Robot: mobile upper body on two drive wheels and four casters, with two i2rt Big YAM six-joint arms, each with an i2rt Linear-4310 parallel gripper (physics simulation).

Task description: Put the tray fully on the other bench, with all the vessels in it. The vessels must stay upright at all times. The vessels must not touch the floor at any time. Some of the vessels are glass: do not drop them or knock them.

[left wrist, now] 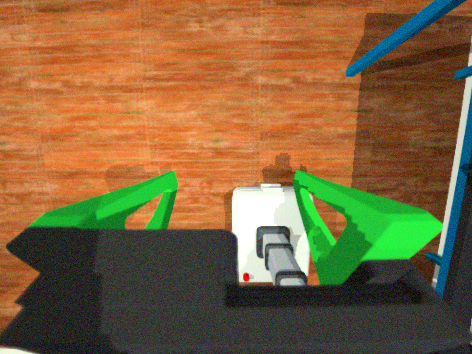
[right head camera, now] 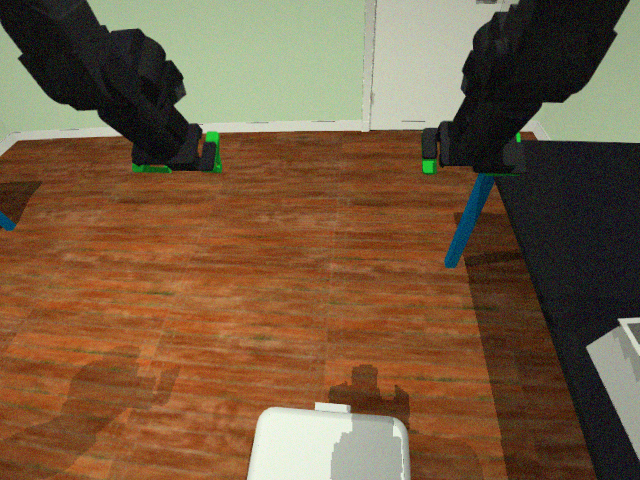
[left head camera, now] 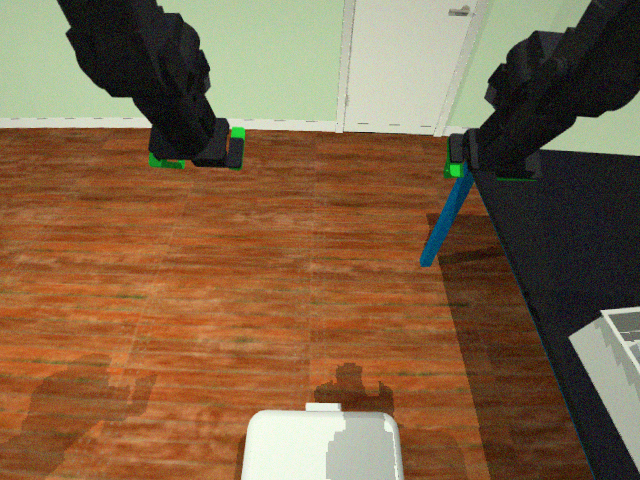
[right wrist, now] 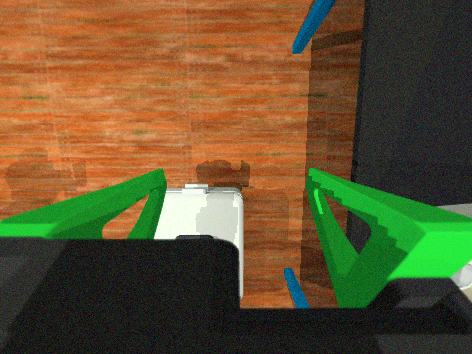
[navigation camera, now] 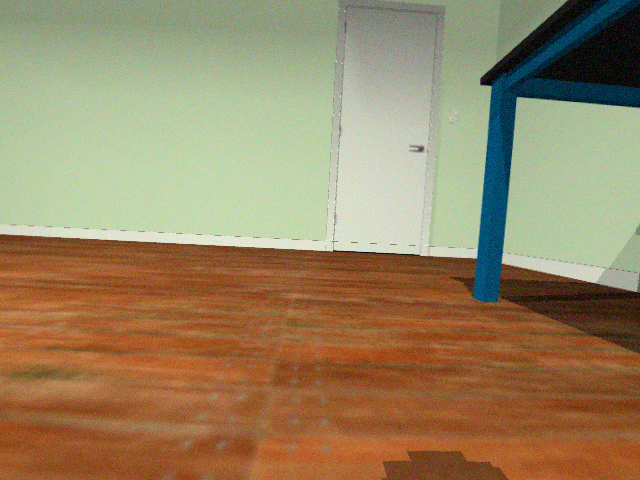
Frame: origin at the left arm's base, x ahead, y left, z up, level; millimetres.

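Where they show: left gripper, fingertip midpoint: (left wrist: pixel 235 177) (right head camera: pixel 195 169) (left head camera: pixel 211 166); right gripper, fingertip midpoint: (right head camera: pixel 456 171) (left head camera: pixel 471 175) (right wrist: pixel 236 176).
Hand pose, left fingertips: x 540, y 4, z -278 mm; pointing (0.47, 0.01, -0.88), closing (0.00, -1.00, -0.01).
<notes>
Each offset is from my left fingertips to the top centre of the thing. "*": to the spot under its first point.
The white tray {* 244 mm back, 824 mm right, 330 mm down} (left head camera: pixel 602 372) (right head camera: pixel 617 377) stands on the black bench (left head camera: pixel 558 217) (right head camera: pixel 578 217) (right wrist: pixel 415 100) (navigation camera: pixel 568 77) at the right, cut off by the picture edges. A clear glass vessel {229 mm back, 896 mm right, 227 mm down} (right wrist: pixel 465 275) shows in part at the right edge of the right wrist view; the other vessels are out of view or too cut off to tell. My left gripper (left head camera: pixel 201 157) (right head camera: pixel 182 161) (left wrist: pixel 235 177) is open and empty above the floor, away from the tray. My right gripper (left head camera: pixel 485 167) (right head camera: pixel 469 164) (right wrist: pixel 236 176) is open and empty near the bench's far left corner, away from the tray.
A blue bench leg (left head camera: pixel 448 222) (right head camera: pixel 467 222) (left wrist: pixel 405 40) (right wrist: pixel 312 27) (navigation camera: pixel 493 206) stands at the right. Another blue leg (right head camera: pixel 7 222) shows at the left edge. My white base (left head camera: pixel 289 444) (right head camera: pixel 294 444) is below. A white door (left head camera: pixel 398 62) (navigation camera: pixel 385 129) is in the green wall ahead.
</notes>
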